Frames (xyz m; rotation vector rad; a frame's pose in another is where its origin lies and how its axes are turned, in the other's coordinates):
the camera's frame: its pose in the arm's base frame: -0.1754 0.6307 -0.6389 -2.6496 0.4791 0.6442
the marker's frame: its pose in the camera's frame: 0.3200 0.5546 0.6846 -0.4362 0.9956 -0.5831
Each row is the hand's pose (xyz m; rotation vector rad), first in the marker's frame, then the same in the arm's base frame.
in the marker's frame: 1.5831 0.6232 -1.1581 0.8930 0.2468 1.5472
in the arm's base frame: 0.4205 0.1193 0.3661 -1.5334 1.1617 -0.6646
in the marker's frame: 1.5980 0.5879 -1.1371 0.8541 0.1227 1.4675
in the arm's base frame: 0.4399 0.1552 0.3504 -1.6672 1.1239 -0.5722
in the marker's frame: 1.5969 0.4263 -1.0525 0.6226 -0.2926 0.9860
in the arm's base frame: 0.4639 0.3077 0.2532 -2.2851 0.8018 -0.2421
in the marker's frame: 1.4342 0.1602 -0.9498 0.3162 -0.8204 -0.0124
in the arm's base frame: 0.3486 0.5321 0.0430 -2.9705 -0.2872 0.4538
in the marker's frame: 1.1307 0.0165 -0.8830 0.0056 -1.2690 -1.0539
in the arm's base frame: 0.1104 0.6133 -0.1892 2.1311 1.3113 -1.0766
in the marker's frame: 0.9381 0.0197 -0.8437 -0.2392 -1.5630 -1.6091
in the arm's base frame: -0.0311 0.5724 -0.3194 1.3606 1.5347 -1.3405
